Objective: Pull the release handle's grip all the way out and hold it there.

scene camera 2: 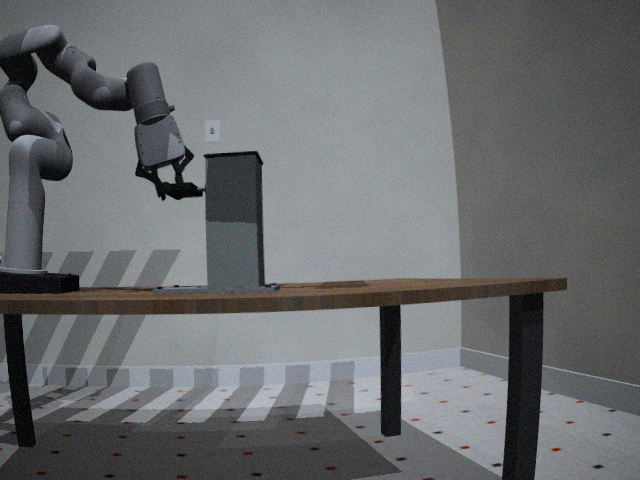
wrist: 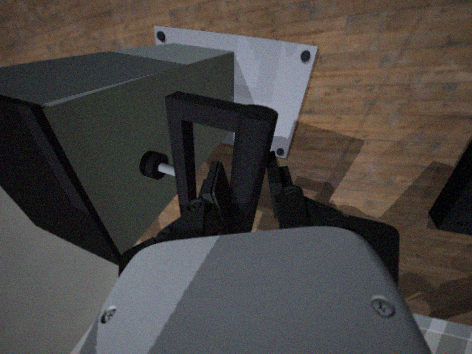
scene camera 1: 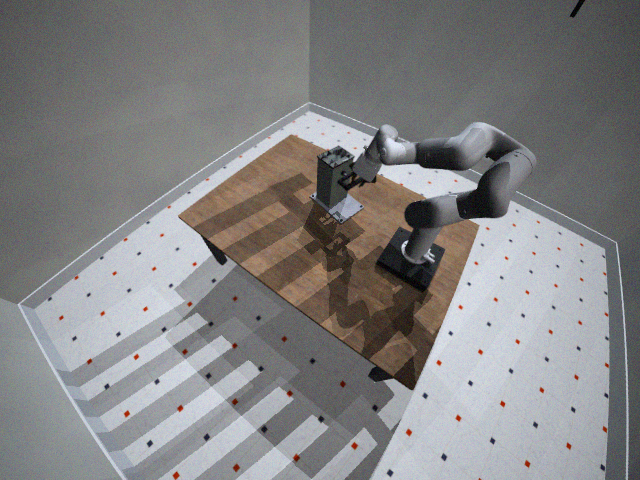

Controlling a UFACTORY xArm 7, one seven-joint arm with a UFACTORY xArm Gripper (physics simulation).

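Observation:
The release handle [scene camera 2: 191, 191] [wrist: 177, 145] is a black rectangular loop with a thick round grip bar [wrist: 253, 145]. A short light rod [wrist: 166, 169] joins it to a black collar on the side of the grey-green housing [scene camera 1: 330, 180] [scene camera 2: 233, 206] [wrist: 120, 130]. The loop stands a small distance off the housing. My gripper [scene camera 2: 170, 190] [wrist: 246, 172] is shut on the grip bar. One finger is inside the loop and the other is on the bar's outer side. The lower part of the bar is hidden behind the gripper body in the wrist view.
The housing stands upright on a light metal plate [scene camera 1: 354, 207] [scene camera 2: 180, 290] [wrist: 275, 60] with dark bolts. The plate lies on the wooden table [scene camera 1: 258, 206] [scene camera 2: 439, 289] [wrist: 390, 90]. The arm's black base block [scene camera 1: 392, 258] [scene camera 2: 64, 283] stands on the same table.

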